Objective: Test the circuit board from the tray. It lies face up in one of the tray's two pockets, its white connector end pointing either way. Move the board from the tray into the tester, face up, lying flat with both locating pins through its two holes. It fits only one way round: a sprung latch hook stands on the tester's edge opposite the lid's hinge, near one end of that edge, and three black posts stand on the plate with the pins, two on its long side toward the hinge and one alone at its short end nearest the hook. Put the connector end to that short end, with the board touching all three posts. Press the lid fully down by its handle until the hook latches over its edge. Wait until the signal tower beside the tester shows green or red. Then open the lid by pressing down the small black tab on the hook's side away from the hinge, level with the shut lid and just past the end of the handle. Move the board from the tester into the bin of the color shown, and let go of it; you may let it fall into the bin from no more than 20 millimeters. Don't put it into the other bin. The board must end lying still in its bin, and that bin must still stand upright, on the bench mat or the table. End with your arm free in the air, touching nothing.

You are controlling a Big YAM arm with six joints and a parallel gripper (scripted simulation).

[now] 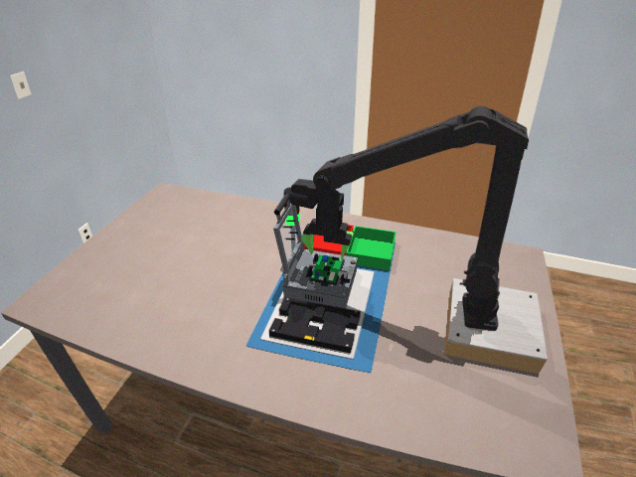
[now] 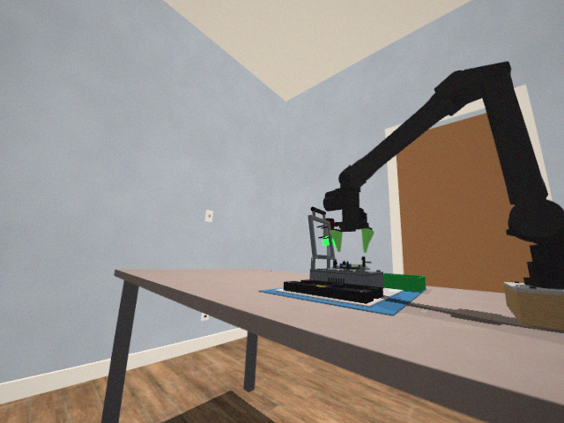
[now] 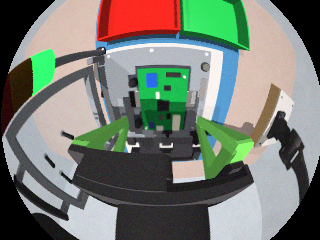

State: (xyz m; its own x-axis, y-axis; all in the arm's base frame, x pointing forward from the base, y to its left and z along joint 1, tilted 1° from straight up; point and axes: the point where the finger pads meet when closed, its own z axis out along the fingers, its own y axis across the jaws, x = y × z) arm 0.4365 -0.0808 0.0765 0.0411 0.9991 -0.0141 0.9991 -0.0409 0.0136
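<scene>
My gripper is now 50 mm above the green circuit board. Also, from my hand: red bin 200 mm to the right, 110 mm below, 40 mm ahead; tester plate 60 mm below, 10 mm to the left; tester lid 110 mm ahead, 60 mm above, 10 mm to the right.
</scene>
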